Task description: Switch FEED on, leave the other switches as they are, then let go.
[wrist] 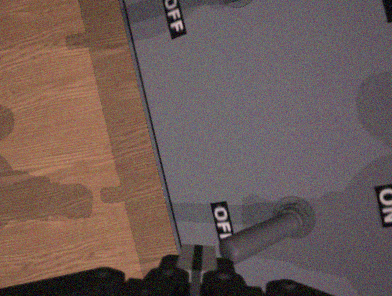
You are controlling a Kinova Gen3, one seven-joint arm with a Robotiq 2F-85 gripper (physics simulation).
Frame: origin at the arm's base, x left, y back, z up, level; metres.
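Seen in the pictures: gripper, fingertip midpoint: (197, 268).
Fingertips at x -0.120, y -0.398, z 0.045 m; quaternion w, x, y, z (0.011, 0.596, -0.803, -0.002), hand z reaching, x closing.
Observation:
A point is followed by its place in that frame.
A grey toggle switch lever (262, 235) @(x -0.115, y -0.428, z 0.036 m) stands on the grey panel (260, 115) @(x -0.064, y -0.444, z 0.007 m) in the lower middle of the wrist view. It leans toward its OFF label (221, 220) @(x -0.114, y -0.413, z -0.010 m), and its tip covers part of that label. An ON label (385, 205) @(x -0.117, y -0.486, z 0.031 m) shows at the right edge, on the other side of the switch's base. The name FEED does not show, so I cannot tell which switch this is. My gripper (197, 268) @(x -0.120, y -0.398, z 0.045 m) is shut and empty at the bottom of the view. Its fingertips are just left of the lever's tip; whether they touch it I cannot tell.
Another OFF label (175, 19) @(x -0.001, y -0.414, z -0.009 m) is at the top of the panel, with part of a switch base (239, 2) @(x -0.006, y -0.447, z 0.009 m) beside it at the top edge. The panel's left edge runs down the view, with the wooden table (45, 100) @(x -0.011, y -0.303, z -0.087 m) to its left. Shadows fall on both.

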